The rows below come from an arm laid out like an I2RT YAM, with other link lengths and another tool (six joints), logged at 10 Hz.
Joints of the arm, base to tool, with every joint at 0 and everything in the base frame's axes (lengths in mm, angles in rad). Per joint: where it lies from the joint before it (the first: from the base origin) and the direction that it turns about. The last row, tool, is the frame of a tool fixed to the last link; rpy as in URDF.
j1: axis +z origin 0 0 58.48
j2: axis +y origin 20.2 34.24 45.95
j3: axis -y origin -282.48 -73.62 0
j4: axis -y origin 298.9 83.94 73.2
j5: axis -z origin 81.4 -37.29 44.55
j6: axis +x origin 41.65 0 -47.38
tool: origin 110 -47 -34 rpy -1.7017 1.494 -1.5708
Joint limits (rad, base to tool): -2.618..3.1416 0..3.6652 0..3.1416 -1.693..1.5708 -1.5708..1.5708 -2.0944..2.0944
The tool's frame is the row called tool.
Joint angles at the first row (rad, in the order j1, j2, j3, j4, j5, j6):
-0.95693 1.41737 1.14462 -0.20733 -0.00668 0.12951
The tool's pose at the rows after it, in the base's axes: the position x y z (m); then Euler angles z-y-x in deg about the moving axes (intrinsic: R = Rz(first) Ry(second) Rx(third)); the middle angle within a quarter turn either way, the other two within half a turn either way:
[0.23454, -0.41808, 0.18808, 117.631, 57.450, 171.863]
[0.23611, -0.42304, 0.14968, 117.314, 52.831, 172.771]
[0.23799, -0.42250, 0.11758, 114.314, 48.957, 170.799]
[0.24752, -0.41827, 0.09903, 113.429, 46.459, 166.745]
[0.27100, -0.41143, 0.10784, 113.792, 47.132, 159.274]
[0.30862, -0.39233, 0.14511, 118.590, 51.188, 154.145]
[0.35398, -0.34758, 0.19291, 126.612, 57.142, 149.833]
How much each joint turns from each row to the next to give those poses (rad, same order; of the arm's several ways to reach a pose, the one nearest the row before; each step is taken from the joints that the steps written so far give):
0.00000 0.09268 -0.00002 0.00151 0.10644 0.01831
-0.00001 0.08470 0.00040 0.00190 0.01411 0.01220
0.00001 0.06563 0.00002 -0.00228 -0.00077 0.04159
0.00000 0.03392 -0.00004 -0.00075 -0.06447 0.01602
0.00802 -0.01257 0.01220 0.00499 -0.12625 -0.00037
0.05378 -0.05644 0.02598 -0.00538 -0.10339 -0.02824
0.09957 -0.09387 0.00301 0.00461 -0.09917 -0.03547

